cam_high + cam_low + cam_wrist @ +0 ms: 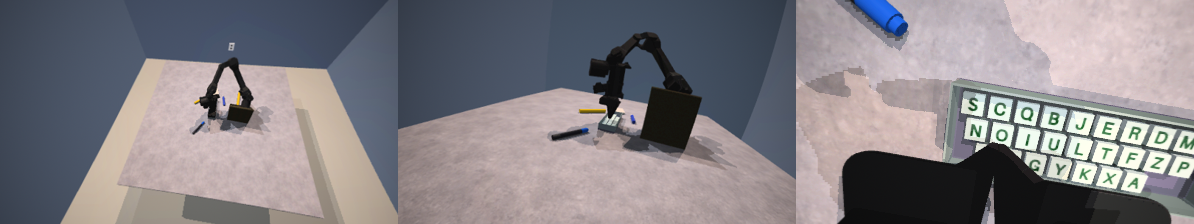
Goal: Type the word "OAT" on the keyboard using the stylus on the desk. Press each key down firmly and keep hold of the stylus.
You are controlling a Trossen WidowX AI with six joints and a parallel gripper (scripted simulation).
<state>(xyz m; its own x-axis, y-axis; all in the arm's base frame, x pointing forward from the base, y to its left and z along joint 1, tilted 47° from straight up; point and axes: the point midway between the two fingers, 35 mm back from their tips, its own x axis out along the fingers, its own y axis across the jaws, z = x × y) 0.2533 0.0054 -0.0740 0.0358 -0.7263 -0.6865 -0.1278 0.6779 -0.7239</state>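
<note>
Now: the blue stylus 200 mm to the right of my gripper tip, 60 mm behind it and 30 mm below it. The rest, counted from my gripper tip: grey stylus tip: 240 mm to the right, 50 mm behind, 30 mm below; yellow pencil: 140 mm to the right, 140 mm ahead, 30 mm below; pen with blue cap: 130 mm to the left, 70 mm ahead, 30 mm below.
</note>
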